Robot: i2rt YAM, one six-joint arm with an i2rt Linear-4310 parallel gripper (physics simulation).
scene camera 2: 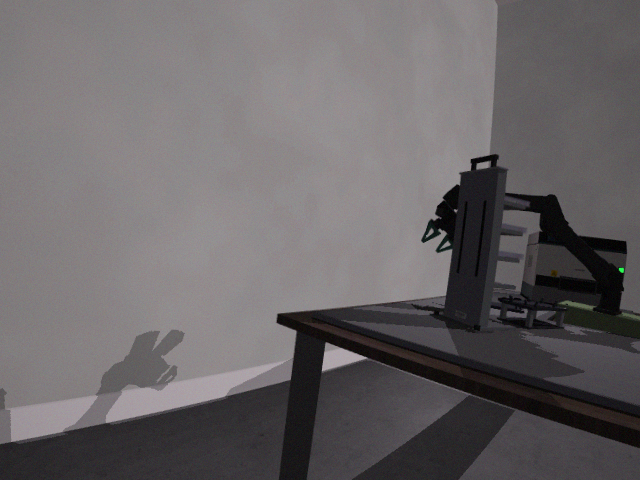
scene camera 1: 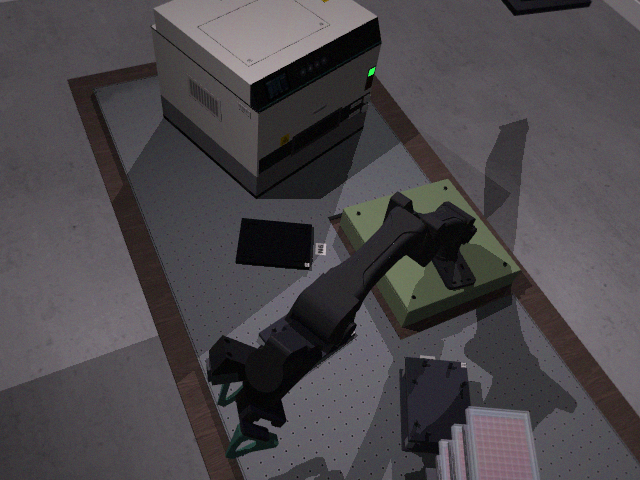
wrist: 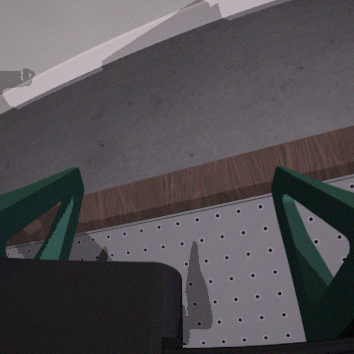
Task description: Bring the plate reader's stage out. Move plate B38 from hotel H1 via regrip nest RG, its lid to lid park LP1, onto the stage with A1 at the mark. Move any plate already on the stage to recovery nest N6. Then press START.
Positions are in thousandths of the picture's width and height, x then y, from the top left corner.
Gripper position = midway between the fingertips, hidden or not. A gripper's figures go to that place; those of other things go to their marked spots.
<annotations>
My gripper (scene camera 1: 351, 897) is 98 cm from the lens. A nest plate (scene camera 1: 682, 834): 118 cm from the lens.
</annotations>
